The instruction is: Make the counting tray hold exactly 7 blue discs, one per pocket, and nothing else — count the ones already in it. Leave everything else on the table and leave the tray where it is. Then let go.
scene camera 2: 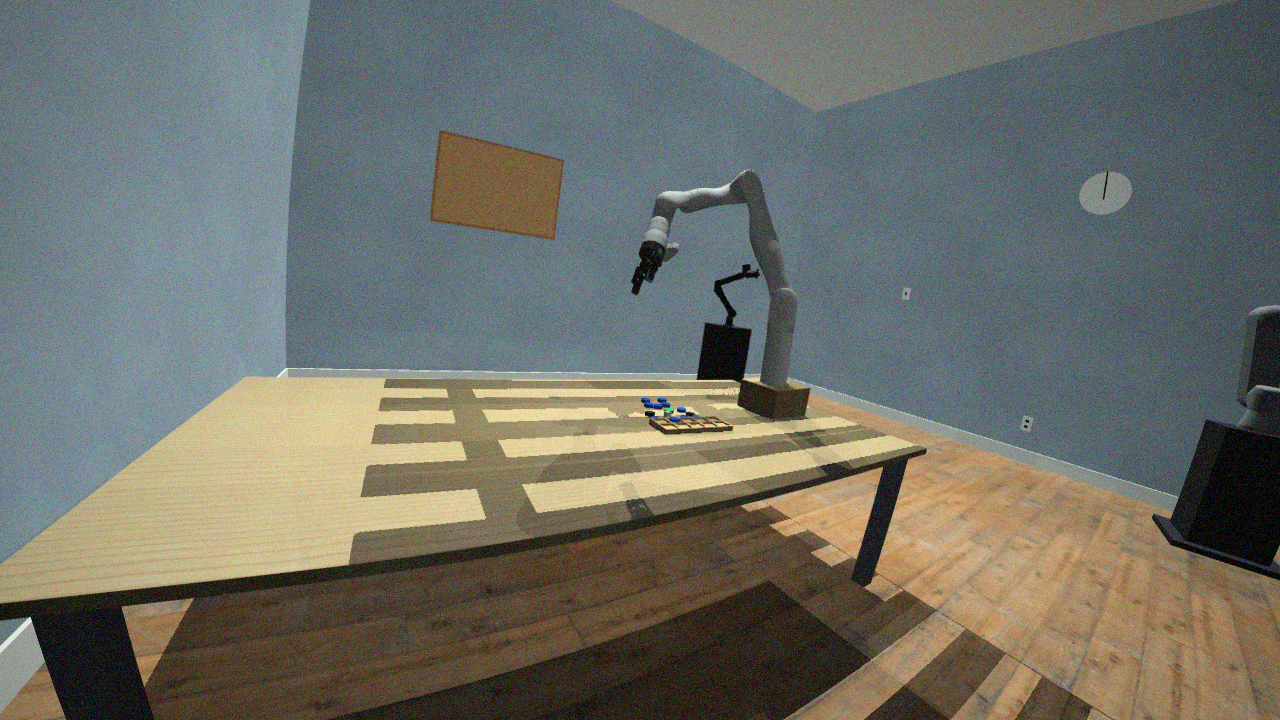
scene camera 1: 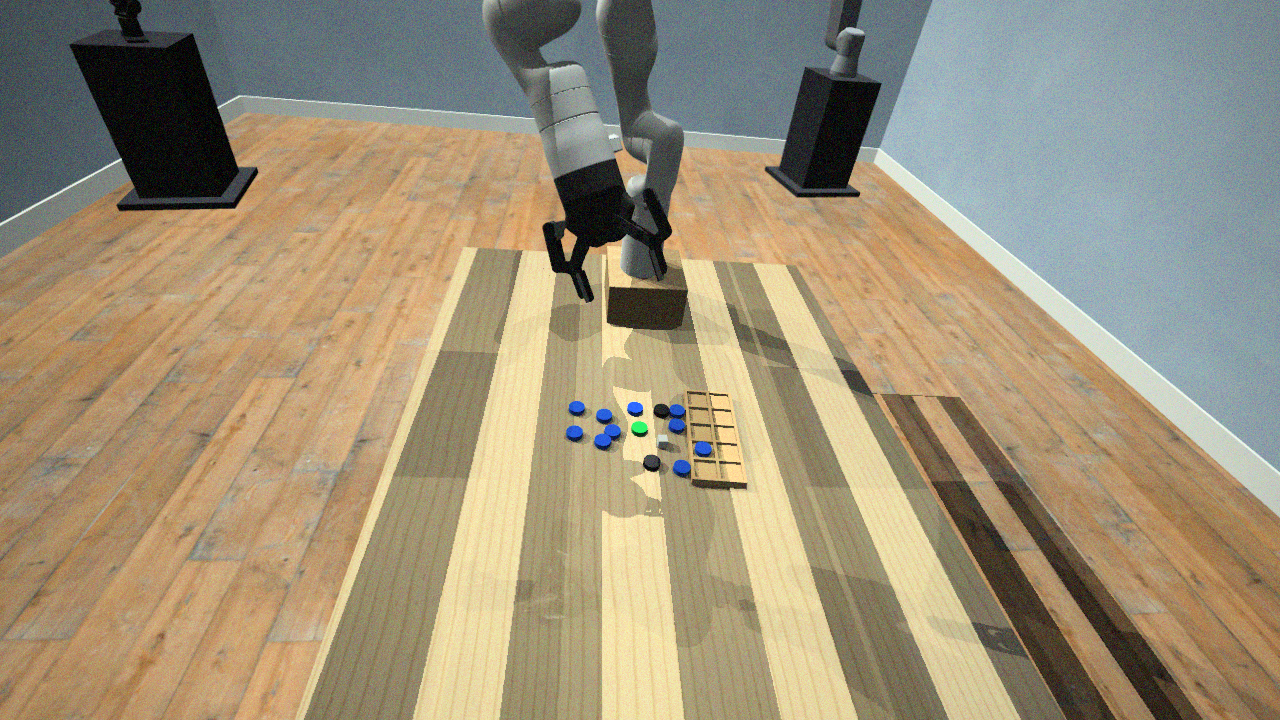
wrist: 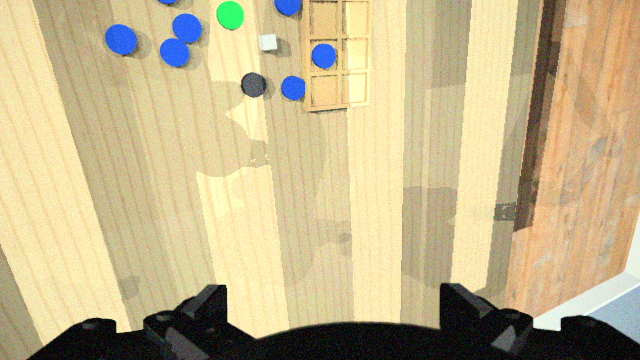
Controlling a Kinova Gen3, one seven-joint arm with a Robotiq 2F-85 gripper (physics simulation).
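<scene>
The wooden counting tray (scene camera 1: 718, 484) (wrist: 328, 109) has two columns of pockets. One blue disc (scene camera 1: 703, 448) (wrist: 324, 55) lies in its left column, in the second pocket from the near end. No disc shows in its other pockets. Several blue discs lie on the table left of the tray: three close beside its left wall, such as the near one (scene camera 1: 682, 467) (wrist: 293, 88), and others farther left, such as one disc (scene camera 1: 574, 433) (wrist: 121, 39). My gripper (scene camera 1: 623, 286) (scene camera 2: 642, 284) (wrist: 333, 308) is open and empty, high above the table.
A green disc (scene camera 1: 639, 428) (wrist: 230, 15), a small white cube (scene camera 1: 662, 441) (wrist: 268, 42) and two black discs, the far one (scene camera 1: 661, 411) and the near one (scene camera 1: 651, 462) (wrist: 253, 85), lie among the blue discs. The arm's wooden base block (scene camera 1: 646, 307) (scene camera 2: 773, 400) stands behind them.
</scene>
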